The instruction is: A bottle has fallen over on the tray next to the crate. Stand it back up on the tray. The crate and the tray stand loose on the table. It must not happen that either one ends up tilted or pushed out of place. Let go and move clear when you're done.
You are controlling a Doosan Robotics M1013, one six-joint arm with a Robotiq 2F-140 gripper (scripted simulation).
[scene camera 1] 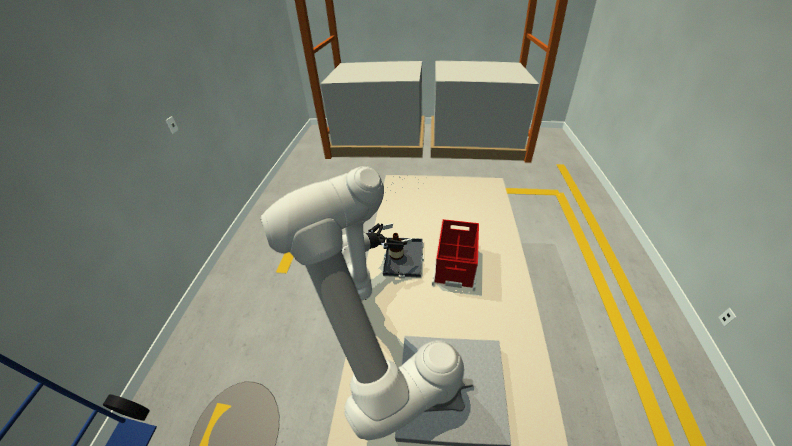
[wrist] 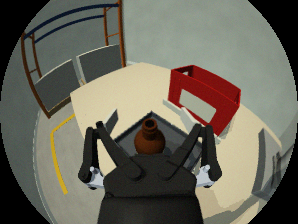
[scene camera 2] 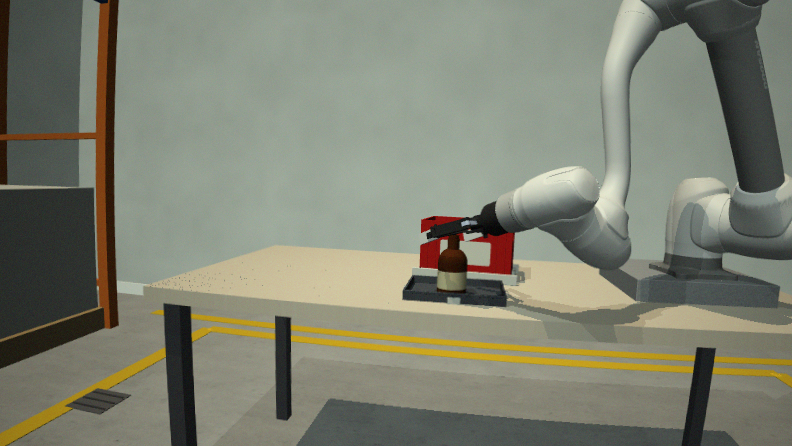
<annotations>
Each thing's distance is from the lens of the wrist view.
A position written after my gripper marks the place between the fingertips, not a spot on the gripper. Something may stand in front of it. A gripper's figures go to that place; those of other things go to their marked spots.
my gripper [wrist: 149, 113]: 0.21 m
brown bottle [wrist: 148, 140]: 0.19 m
red crate [wrist: 213, 102]: 0.33 m
The marked spots on the brown bottle and the red crate are 0.23 m apart.
</annotations>
